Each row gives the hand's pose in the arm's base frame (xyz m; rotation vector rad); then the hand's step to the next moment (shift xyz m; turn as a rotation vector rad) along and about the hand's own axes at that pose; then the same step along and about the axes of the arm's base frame.
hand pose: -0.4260 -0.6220 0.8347 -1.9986 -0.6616 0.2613
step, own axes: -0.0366 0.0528 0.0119 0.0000 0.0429 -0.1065
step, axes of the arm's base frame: -0.0175 -0.0312 -0.0547 0.0618 -0.0954 0.0163
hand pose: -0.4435 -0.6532 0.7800 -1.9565 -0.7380 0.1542
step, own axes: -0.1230 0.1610 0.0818 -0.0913 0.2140 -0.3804
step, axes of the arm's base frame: -0.0633 -0.0565 -0.2014 0.1734 -0.4107 -0.0115
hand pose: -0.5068 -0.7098 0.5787 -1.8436 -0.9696 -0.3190
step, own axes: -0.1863 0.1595 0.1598 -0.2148 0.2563 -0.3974
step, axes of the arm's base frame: -0.0337 0.0174 -0.2903 0.1282 -0.4924 -0.1043
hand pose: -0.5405 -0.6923 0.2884 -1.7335 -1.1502 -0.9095
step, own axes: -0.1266 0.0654 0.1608 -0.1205 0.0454 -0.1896
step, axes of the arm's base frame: 0.0404 0.0913 -0.1902 -0.0169 -0.2238 -0.0466
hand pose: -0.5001 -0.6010 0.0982 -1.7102 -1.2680 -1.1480
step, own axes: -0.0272 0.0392 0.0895 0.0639 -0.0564 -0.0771
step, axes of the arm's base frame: 0.0559 0.0612 -0.0585 -0.0649 -0.0331 0.0889
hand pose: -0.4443 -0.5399 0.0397 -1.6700 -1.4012 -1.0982
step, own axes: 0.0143 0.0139 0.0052 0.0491 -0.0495 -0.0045
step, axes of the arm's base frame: 0.0154 0.0079 0.0111 -0.0464 0.0248 0.0459
